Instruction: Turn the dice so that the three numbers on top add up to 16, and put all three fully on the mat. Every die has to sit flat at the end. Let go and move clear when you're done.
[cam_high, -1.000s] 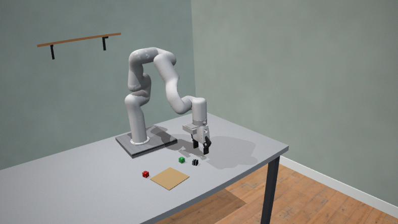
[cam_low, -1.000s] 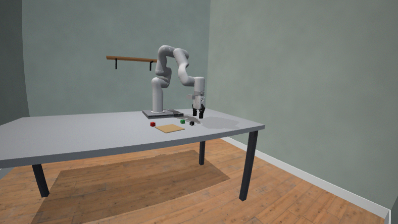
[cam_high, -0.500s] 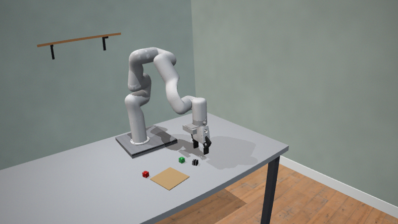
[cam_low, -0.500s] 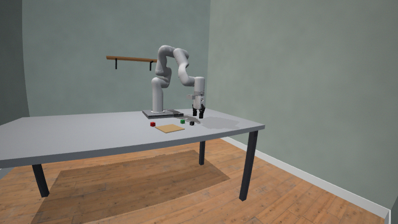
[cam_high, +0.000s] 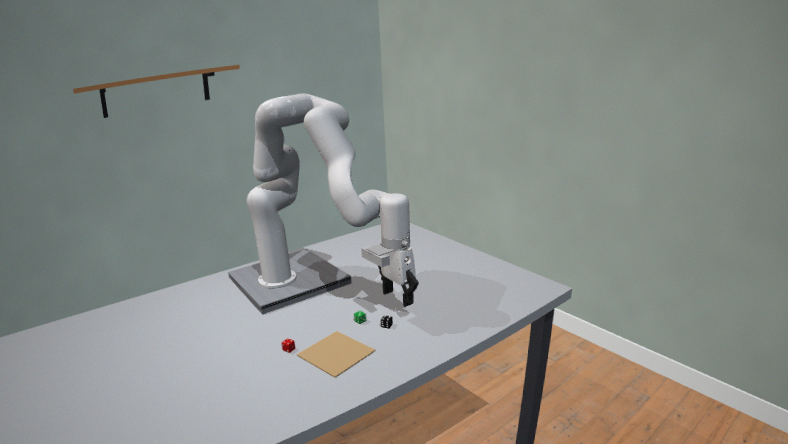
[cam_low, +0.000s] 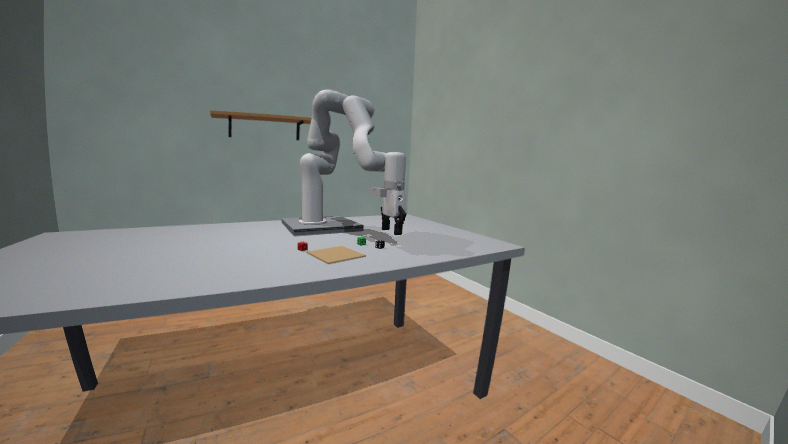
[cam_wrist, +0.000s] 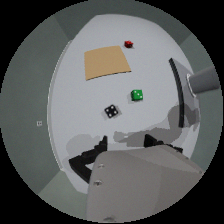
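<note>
The green die lies 110 mm to the right of my hand, 40 mm below it and 30 mm behind it. Round my hand: black die (70 mm to the right, 40 mm below, 40 mm ahead); tan mat (240 mm to the right, 60 mm ahead, 50 mm below); red die (330 mm to the right, 40 mm below, 20 mm behind).
</note>
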